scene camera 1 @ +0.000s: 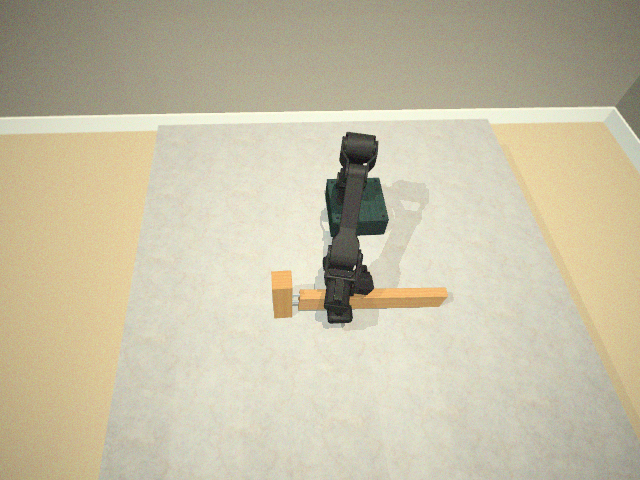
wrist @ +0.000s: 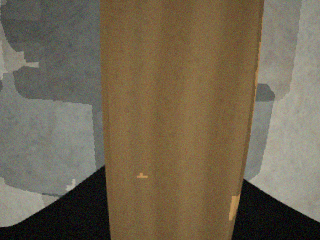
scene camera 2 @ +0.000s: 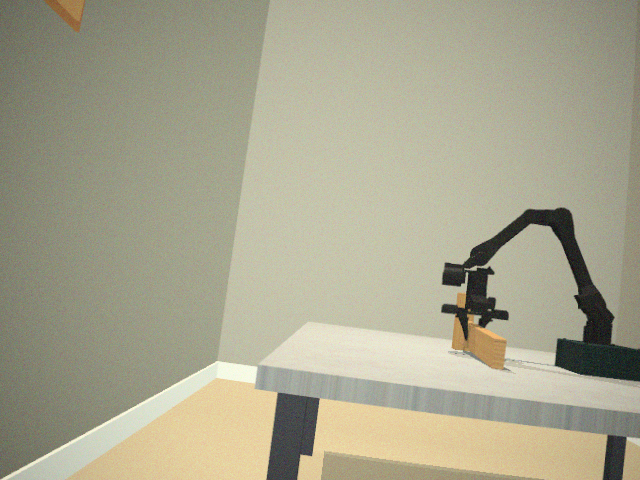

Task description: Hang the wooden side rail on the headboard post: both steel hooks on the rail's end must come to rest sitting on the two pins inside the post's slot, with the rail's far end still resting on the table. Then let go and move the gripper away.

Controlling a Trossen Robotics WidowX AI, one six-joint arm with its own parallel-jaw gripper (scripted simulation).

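Observation:
My gripper's there for me to see, and it's in scene camera 1 and in the wrist view too. I can also see a wooden side rail and a headboard post.

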